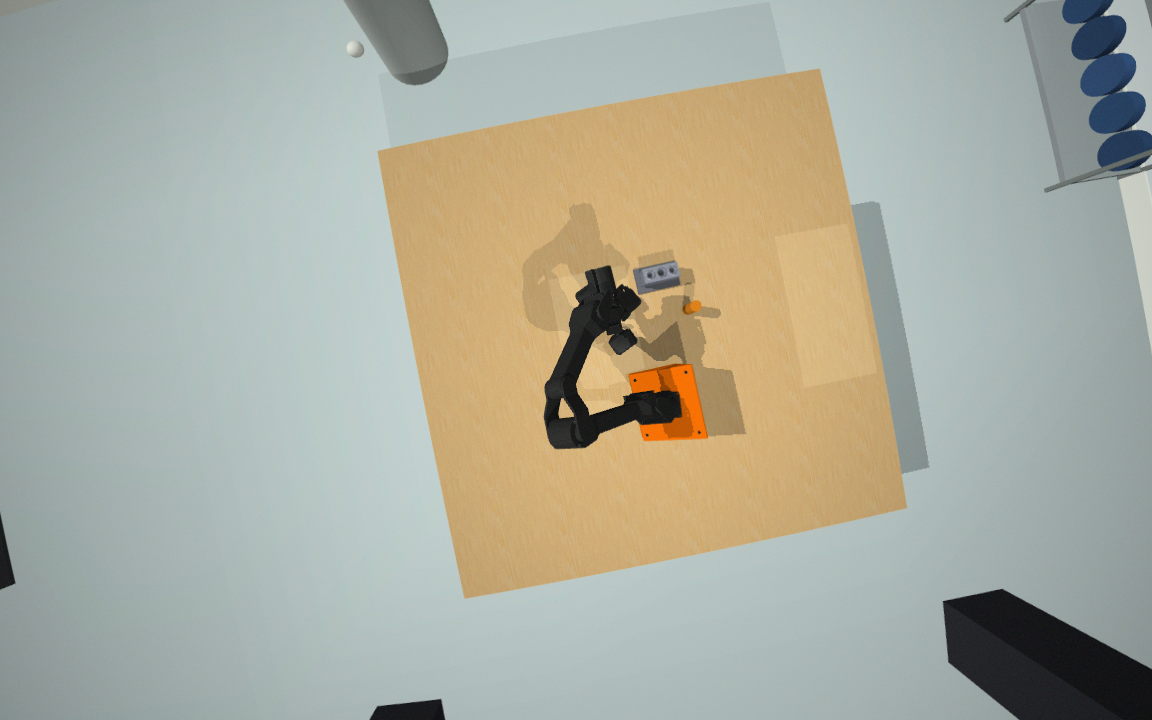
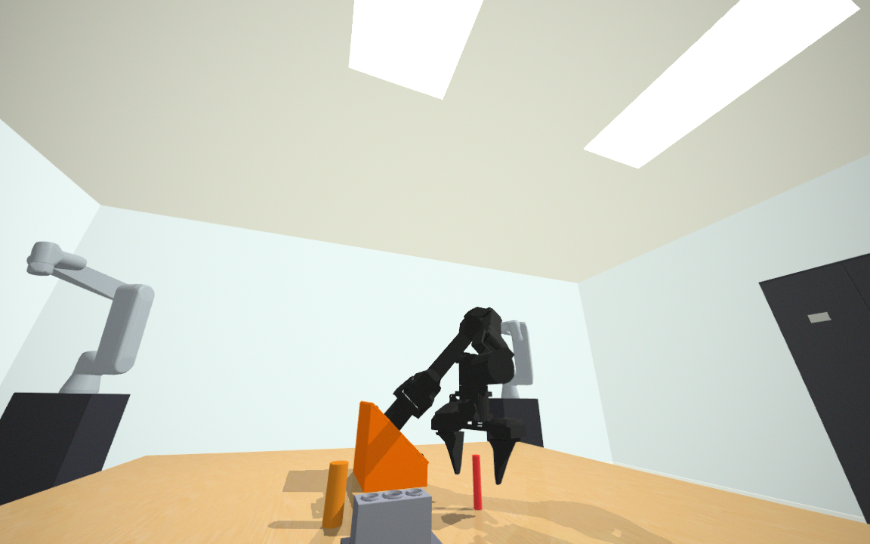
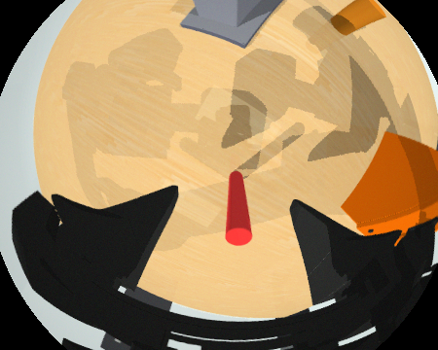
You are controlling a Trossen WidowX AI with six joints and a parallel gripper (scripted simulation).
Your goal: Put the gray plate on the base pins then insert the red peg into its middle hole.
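Right now my gripper tip is right at the red peg. Round my gripper tip: gray base (17 cm to the right, 10 cm ahead, 3 cm below); orange cylinder (24 cm to the right); gray plate (17 cm to the right, 10 cm ahead).
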